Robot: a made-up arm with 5 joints.
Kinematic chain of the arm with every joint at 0, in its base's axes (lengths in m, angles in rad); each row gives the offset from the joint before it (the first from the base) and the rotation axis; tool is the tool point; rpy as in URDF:
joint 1: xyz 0 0 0.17 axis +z
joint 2: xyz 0 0 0 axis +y
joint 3: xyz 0.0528 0 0.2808 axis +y
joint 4: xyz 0.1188 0 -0.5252 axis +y
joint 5: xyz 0.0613 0 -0.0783 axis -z
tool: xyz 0 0 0 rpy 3.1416 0 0
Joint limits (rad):
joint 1: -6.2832..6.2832
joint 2: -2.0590..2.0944
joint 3: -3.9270..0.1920
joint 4: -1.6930..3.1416
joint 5: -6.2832..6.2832
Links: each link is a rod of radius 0.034 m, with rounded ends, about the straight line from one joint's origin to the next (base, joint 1, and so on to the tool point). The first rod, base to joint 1, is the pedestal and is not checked.
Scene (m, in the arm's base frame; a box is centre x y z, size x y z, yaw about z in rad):
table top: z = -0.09
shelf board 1: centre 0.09 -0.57 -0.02 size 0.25 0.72 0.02 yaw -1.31
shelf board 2: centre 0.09 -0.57 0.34 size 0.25 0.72 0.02 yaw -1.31
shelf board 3: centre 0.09 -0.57 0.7 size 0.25 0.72 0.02 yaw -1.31
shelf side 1: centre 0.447 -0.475 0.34 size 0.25 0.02 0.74 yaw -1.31
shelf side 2: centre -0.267 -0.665 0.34 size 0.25 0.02 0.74 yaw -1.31
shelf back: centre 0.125 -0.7 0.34 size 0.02 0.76 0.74 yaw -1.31
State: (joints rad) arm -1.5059 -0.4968 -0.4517 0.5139 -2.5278
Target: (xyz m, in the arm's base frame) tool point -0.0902 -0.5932 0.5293
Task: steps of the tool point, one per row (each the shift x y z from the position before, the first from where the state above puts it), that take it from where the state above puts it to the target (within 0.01 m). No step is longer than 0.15 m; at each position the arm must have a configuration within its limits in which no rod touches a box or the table.
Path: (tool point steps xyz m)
1: -0.0151 0.0498 0.0109
2: -0.0125 0.0480 -0.0007
3: -0.0100 0.0431 -0.0102
4: -0.0472 -0.0311 0.1109
5: -0.0502 -0.0070 0.1157
6: -0.0454 0.0176 0.1155
7: 0.0110 -0.0665 0.0143
8: 0.0186 -0.0738 0.0006
9: 0.0284 -0.0772 -0.0149

